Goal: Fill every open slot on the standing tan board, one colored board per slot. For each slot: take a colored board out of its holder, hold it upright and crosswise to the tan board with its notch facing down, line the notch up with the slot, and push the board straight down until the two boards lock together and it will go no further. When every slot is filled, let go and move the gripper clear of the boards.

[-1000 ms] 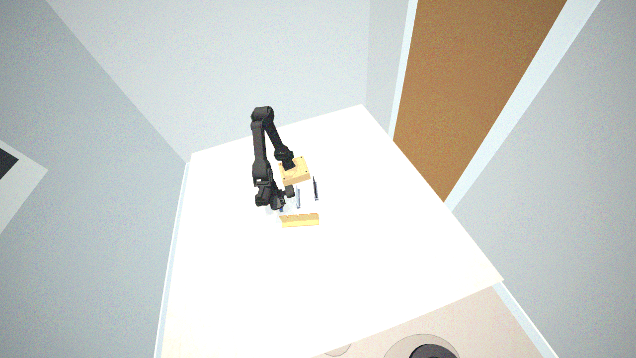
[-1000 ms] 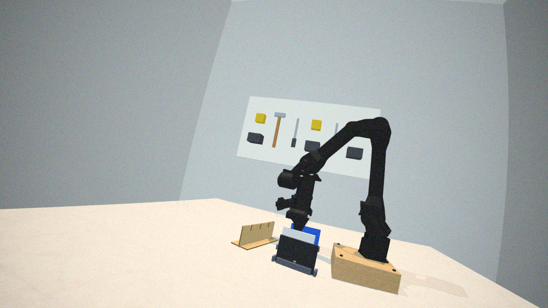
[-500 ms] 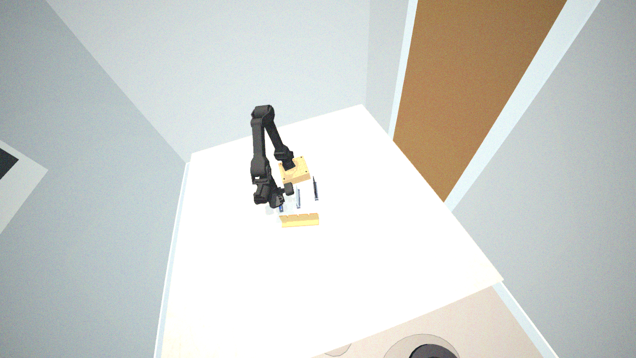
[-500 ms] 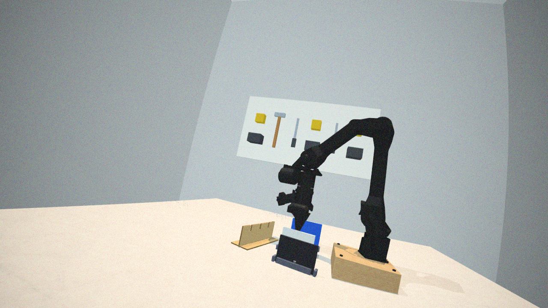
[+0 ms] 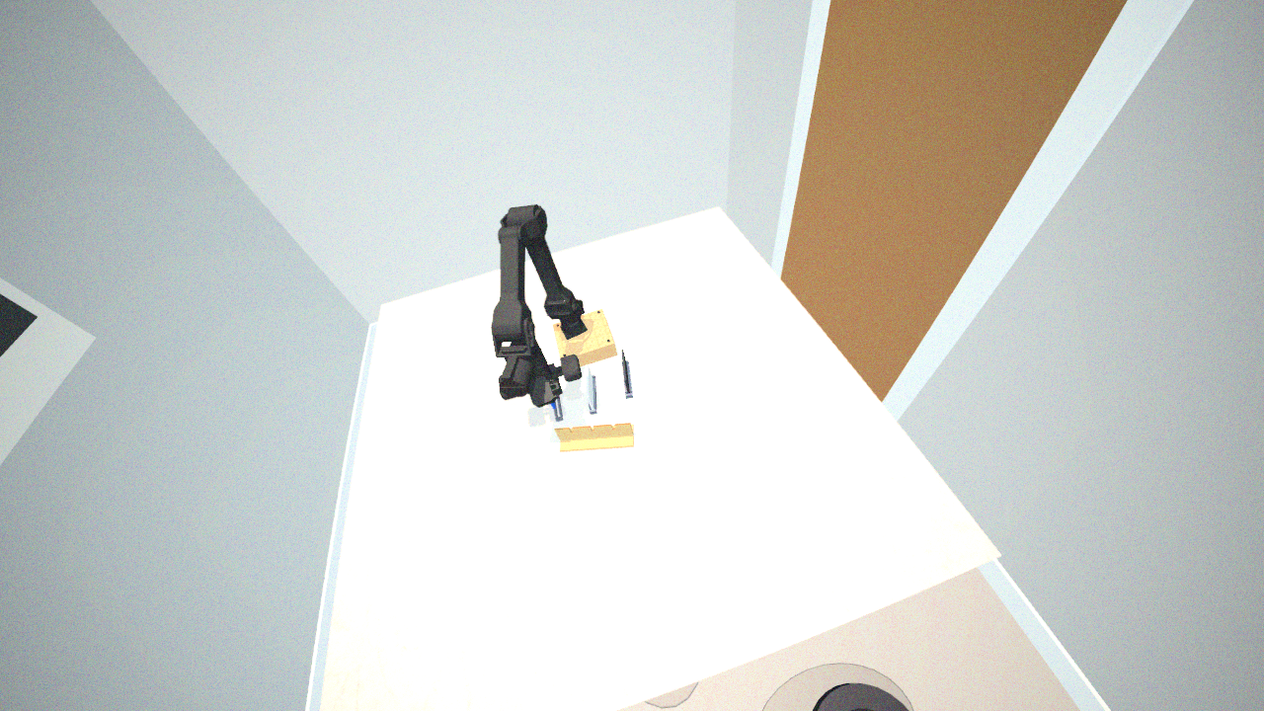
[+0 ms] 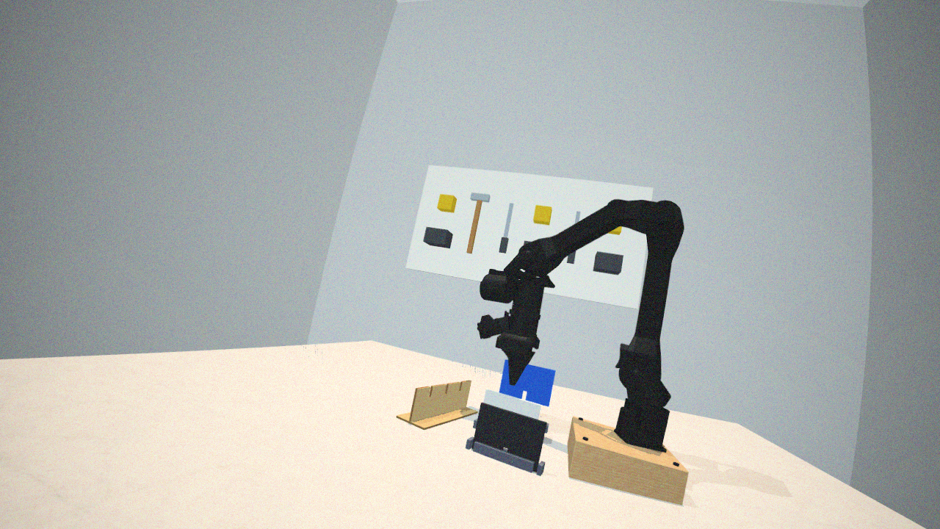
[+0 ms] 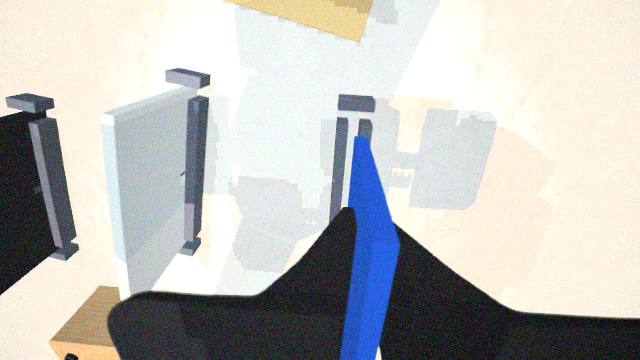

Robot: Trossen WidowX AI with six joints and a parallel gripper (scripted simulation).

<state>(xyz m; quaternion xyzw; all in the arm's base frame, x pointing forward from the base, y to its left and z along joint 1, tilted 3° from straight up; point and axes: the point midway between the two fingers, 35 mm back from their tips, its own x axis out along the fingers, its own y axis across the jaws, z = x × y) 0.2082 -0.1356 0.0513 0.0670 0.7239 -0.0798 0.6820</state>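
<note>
Right now the tan board is 120 mm ahead of my gripper tip, 60 mm to the left of it and 50 mm below it. From my gripper tip the other things lie so: blue board: 30 mm behind, 10 mm to the left; then black board: 200 mm to the left, 40 mm below, 10 mm ahead.
</note>
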